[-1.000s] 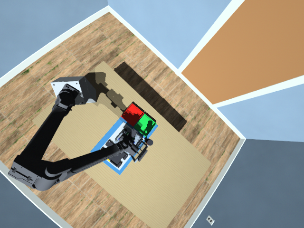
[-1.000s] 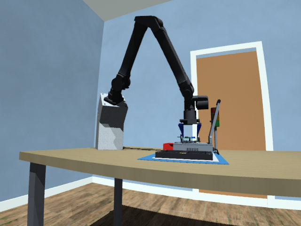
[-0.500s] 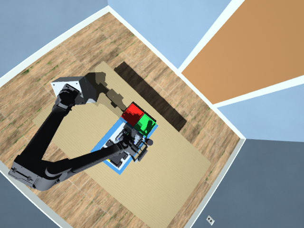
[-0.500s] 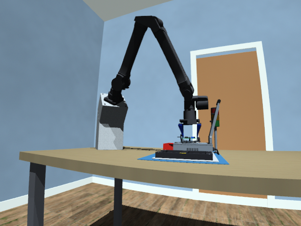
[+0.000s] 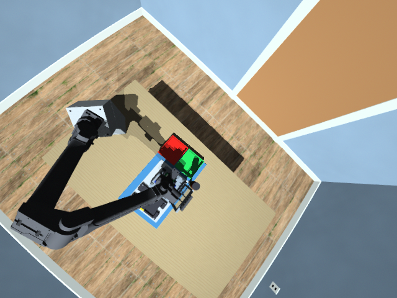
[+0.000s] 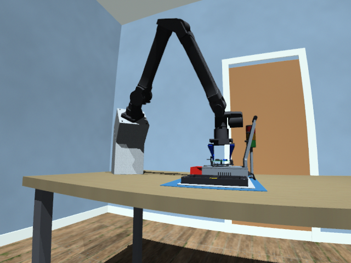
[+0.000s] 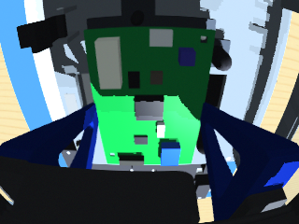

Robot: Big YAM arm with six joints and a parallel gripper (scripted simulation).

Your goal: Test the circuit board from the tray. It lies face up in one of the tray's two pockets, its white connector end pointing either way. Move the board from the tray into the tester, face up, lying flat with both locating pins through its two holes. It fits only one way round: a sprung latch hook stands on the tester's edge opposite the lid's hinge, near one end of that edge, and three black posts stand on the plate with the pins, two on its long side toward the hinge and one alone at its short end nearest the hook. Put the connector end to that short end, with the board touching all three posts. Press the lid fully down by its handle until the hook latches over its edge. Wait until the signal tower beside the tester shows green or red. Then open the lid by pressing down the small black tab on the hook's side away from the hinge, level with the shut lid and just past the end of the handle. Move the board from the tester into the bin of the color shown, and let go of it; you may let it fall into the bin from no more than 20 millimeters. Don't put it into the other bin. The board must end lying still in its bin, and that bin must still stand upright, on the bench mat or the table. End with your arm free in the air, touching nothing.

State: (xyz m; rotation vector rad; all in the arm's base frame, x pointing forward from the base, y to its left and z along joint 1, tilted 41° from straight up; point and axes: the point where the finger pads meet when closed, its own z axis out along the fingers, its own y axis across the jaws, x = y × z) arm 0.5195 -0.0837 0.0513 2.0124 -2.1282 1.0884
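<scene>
Right now my hand is right at the green circuit board. Also, from my hand: black latch hook 70 mm to the left, 50 mm behind; tester plate 20 mm below, 10 mm to the left, 10 mm ahead; tester lid 120 mm ahead, 90 mm above, 20 mm to the right.
</scene>
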